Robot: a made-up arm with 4 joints.
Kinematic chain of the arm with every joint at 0, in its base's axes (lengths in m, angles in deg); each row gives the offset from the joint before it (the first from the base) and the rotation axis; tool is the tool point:
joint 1: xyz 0 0 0.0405 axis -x
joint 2: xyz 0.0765 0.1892 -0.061 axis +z
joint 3: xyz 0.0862 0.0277 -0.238 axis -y
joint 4: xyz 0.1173 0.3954 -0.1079 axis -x
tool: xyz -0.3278 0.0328 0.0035
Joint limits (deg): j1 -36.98..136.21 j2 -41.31..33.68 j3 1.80..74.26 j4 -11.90..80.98
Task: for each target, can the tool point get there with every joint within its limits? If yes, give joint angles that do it. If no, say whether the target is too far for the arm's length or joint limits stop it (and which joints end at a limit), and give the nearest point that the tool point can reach.
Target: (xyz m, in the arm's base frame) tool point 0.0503 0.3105 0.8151
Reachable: no: joint limits stop it (at a limit: joint 1, joint 3, joint 4) | nearest point 0.0530 0.7690 0.1147 | short by 0.837 m
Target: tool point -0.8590 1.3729 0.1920
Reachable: no: too far | nearest point -0.2253 0.7218 -0.0275 | short by 0.935 m
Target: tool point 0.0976 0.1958 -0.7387
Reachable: yes | joints 38.98 -12.90 15.79 51.07
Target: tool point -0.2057 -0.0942 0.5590
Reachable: no: joint limits stop it (at a limit: joint 1, joint 2, joint 3, joint 4) | nearest point -0.2626 -0.6561 0.0284 | short by 0.775 m
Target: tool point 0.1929 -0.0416 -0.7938
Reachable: yes | joints 52.09 -2.97 60.25 44.54
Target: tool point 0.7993 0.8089 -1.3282
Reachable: no: too far | nearest point 0.3607 0.3981 -0.6331 | short by 0.919 m
